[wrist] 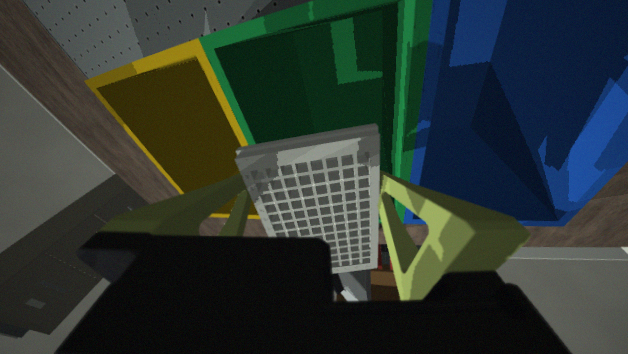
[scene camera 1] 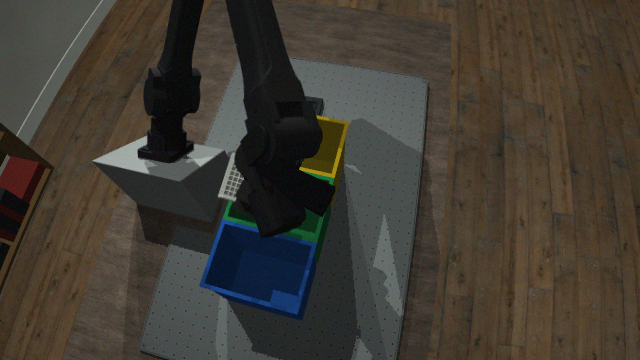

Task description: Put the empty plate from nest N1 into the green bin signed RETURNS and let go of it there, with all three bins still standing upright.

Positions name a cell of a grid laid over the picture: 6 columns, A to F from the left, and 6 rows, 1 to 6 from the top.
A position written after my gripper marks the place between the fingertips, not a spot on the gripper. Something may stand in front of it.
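There is a green bin (scene camera 1: C4) here, together with a blue bin (scene camera 1: C5) and a yellow bin (scene camera 1: D3). My gripper (wrist: D4) is visible too. The blue bin appears again in the wrist view (wrist: E2), the yellow bin can be found in the wrist view (wrist: B2), and I see the green bin in the wrist view (wrist: C2) as well.
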